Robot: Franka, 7 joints.
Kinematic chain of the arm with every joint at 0, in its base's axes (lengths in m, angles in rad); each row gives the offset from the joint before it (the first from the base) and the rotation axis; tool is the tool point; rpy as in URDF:
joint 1: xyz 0 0 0.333 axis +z
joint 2: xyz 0 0 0 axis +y
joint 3: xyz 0 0 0.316 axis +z
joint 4: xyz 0.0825 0 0 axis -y
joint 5: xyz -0.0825 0 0.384 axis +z
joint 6: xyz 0 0 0 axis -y
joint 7: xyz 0.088 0 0 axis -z
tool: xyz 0 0 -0.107 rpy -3.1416 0 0
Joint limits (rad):
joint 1: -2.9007..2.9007
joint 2: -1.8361..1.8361
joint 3: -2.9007..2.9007
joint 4: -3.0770..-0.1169
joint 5: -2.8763..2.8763
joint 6: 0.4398..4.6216
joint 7: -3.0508..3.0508
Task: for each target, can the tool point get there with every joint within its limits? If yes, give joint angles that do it. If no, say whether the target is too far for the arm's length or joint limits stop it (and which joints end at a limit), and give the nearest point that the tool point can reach.
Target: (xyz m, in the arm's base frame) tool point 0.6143 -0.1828 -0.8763
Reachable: no: too far | nearest point 0.4362 -0.1298 -0.3322 | short by 0.575 m
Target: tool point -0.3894 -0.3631 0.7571
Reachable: yes | joints 2.0413 0.2012 1.8388 -1.4730 -2.1738 3.2968 0.6806
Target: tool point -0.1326 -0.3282 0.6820
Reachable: yes | joints 2.0946 0.4479 2.4430 -1.6815 0.0713 0.7917 1.8357
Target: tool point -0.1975 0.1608 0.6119
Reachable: yes | joints 0.1749 0.8809 2.2249 -2.5779 -1.5740 4.1422 -2.3884
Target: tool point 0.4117 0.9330 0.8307
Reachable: no: too far | nearest point 0.3112 0.7054 0.7093 | short by 0.277 m
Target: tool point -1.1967 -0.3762 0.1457
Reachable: no: too far | nearest point -0.8094 -0.2545 0.2063 | short by 0.410 m
